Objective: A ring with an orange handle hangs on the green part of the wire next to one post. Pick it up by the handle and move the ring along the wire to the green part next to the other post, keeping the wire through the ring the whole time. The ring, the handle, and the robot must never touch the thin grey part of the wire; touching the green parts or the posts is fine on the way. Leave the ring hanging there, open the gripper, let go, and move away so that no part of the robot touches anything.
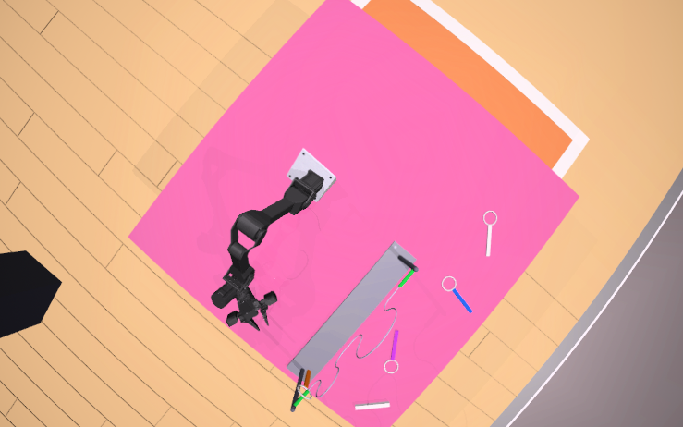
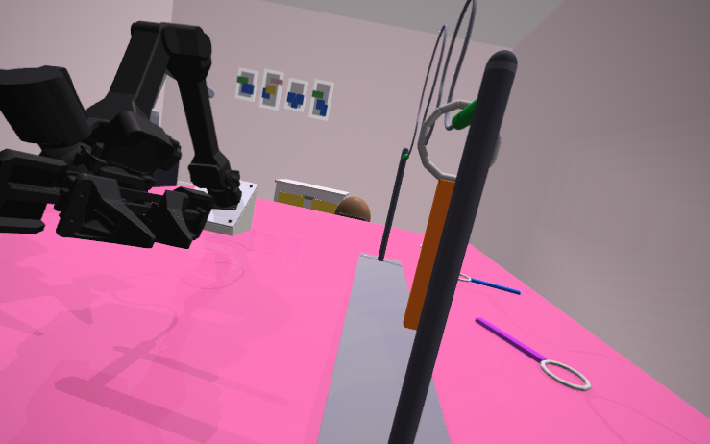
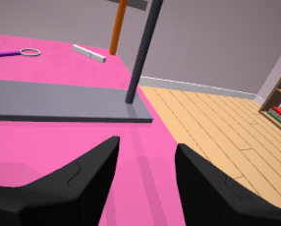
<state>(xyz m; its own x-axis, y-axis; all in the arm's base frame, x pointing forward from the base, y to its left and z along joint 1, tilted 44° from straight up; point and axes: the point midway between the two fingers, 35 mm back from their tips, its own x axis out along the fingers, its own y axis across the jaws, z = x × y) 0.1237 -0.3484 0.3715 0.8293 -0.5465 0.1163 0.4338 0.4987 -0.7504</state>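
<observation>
The orange-handled ring lies 220 mm ahead of my gripper tip, 50 mm to the right of it and 90 mm above it. The rest, counted from my gripper tip: purple-handled ring 470 mm ahead, 140 mm to the left, 110 mm below; then white bar 530 mm ahead, 70 mm to the right, 110 mm below.
</observation>
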